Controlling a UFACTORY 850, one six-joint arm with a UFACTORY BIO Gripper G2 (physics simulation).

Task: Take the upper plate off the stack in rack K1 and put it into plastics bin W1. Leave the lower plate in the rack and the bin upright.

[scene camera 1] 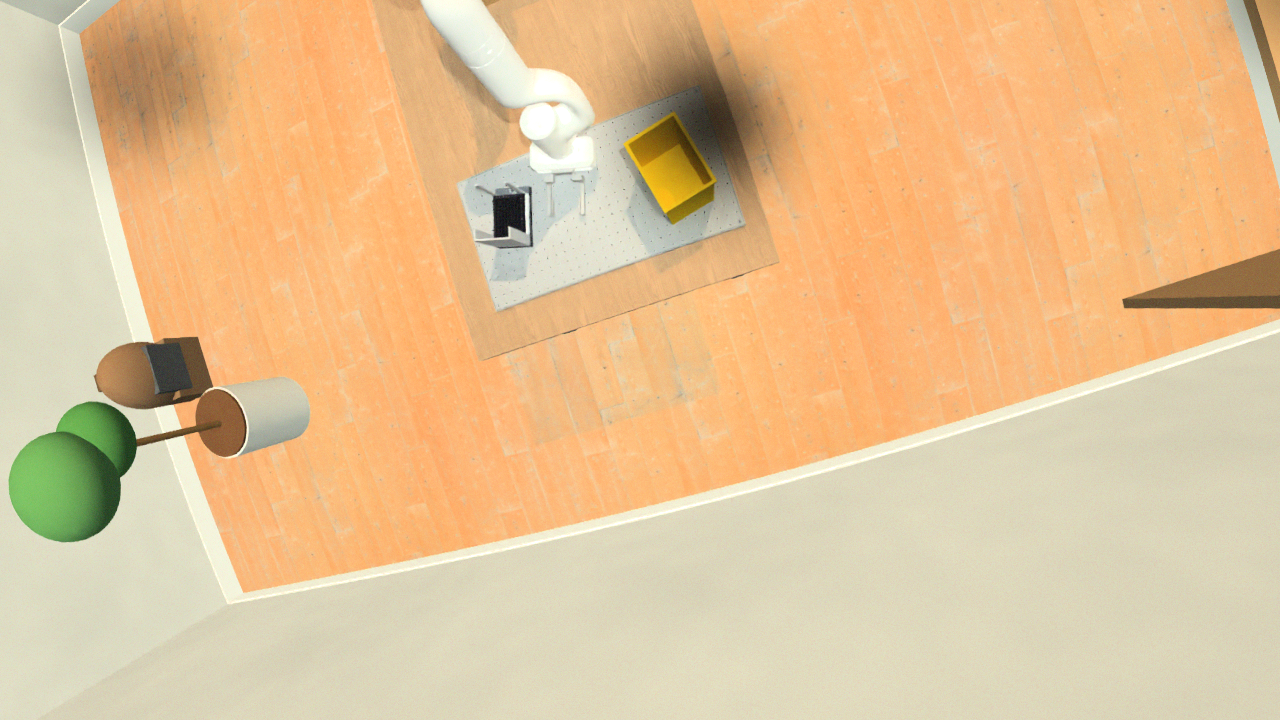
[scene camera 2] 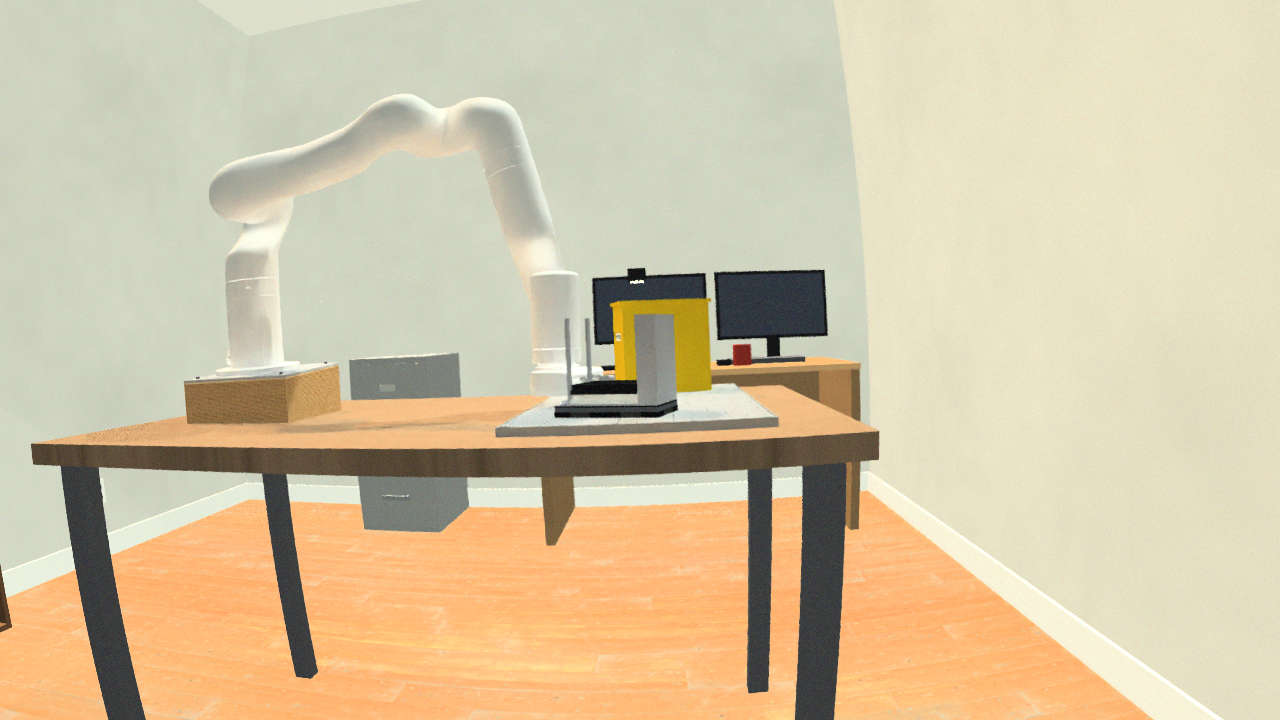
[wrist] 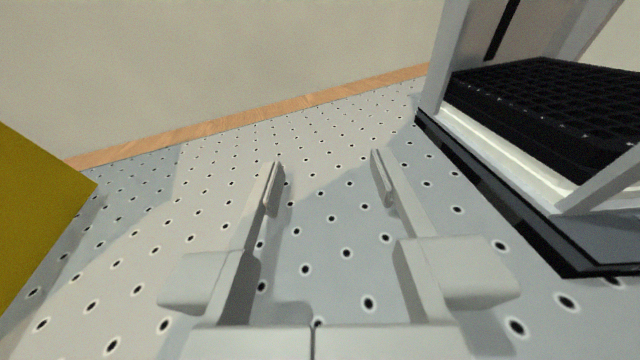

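The upper plate (scene camera 1: 508,213) (scene camera 2: 604,387) (wrist: 560,100) is black, with a grid of wells. It lies in rack K1 (scene camera 1: 512,240) (scene camera 2: 655,358) (wrist: 442,55), on top of a whitish lower plate (scene camera 2: 599,401) (wrist: 505,152). Plastics bin W1 (scene camera 1: 675,170) (scene camera 2: 666,340) (wrist: 35,215) is yellow, open-topped and upright. My gripper (scene camera 1: 566,214) (wrist: 325,159) is shut to its narrow stop, with a gap between its parallel fingers and nothing held there. It hangs low, between the rack and the bin, closer to the rack, apart from both. In scene camera 2 the rack partly hides the fingers.
The rack and the bin stand on a grey perforated board (scene camera 1: 599,250) (scene camera 2: 733,420) (wrist: 190,215) on the wooden table (scene camera 1: 626,44) (scene camera 2: 402,411). The rack has a tall grey wall at one end and two thin posts at the other. The bin's wall rises at the wrist view's left.
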